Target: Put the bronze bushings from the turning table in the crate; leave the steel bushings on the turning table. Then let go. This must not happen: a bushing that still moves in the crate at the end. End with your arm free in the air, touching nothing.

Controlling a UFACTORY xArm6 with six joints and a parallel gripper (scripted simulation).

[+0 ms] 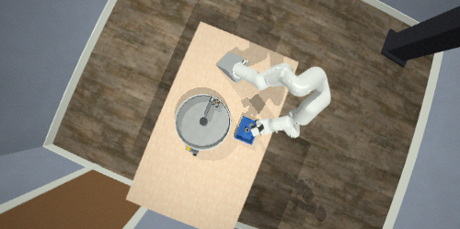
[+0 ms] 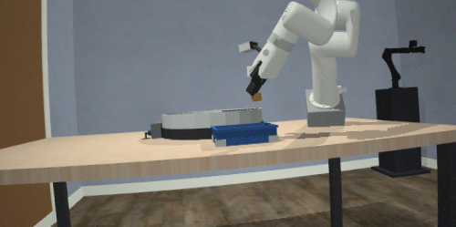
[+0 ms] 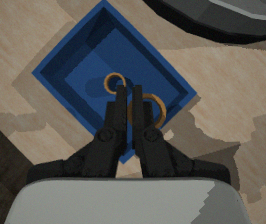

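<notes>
My gripper is now 14 cm above the blue crate and 4 cm short of it. Also, from my hand: grey turning table 34 cm to the right, 14 cm ahead, 11 cm below.
</notes>
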